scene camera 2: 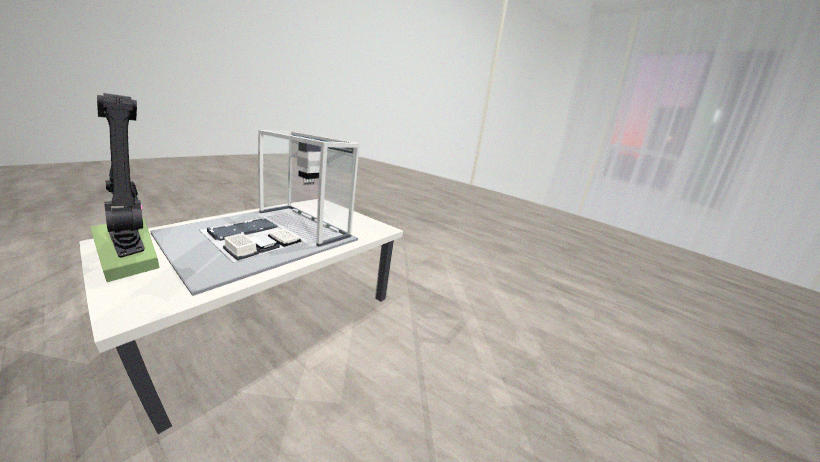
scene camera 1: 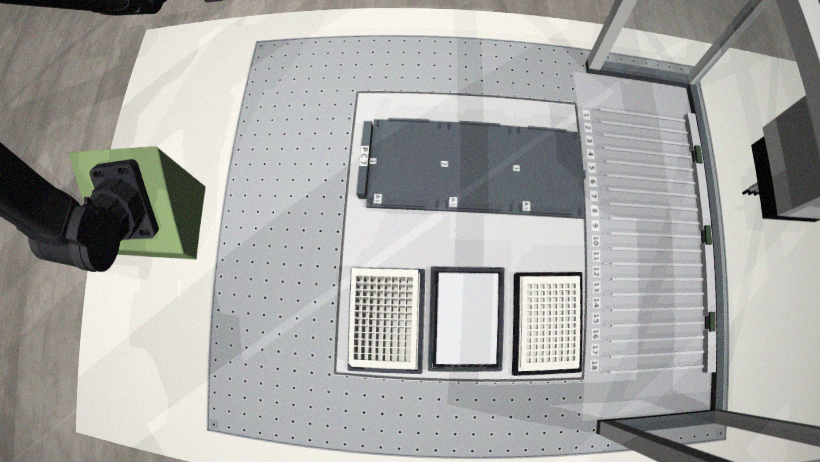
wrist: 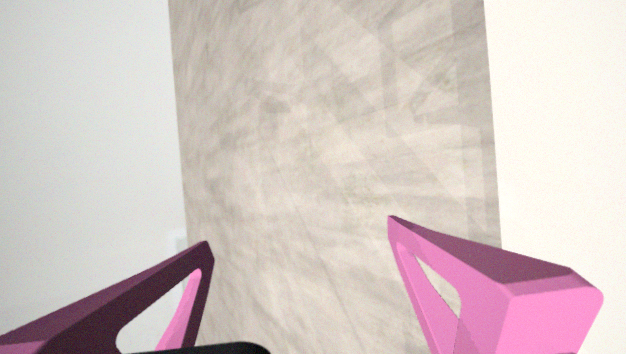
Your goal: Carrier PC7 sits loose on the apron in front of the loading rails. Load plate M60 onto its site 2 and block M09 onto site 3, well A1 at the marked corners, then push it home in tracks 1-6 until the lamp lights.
A dark carrier shows in scene camera 2 and in scene camera 1; in the wrist view it is out of frame. The same spot on the dark carrier: point(scene camera 1: 412, 164) is point(scene camera 2: 226, 231). One and the same spot on a frame with hanging head: point(scene camera 1: 779, 156) is point(scene camera 2: 301, 167).
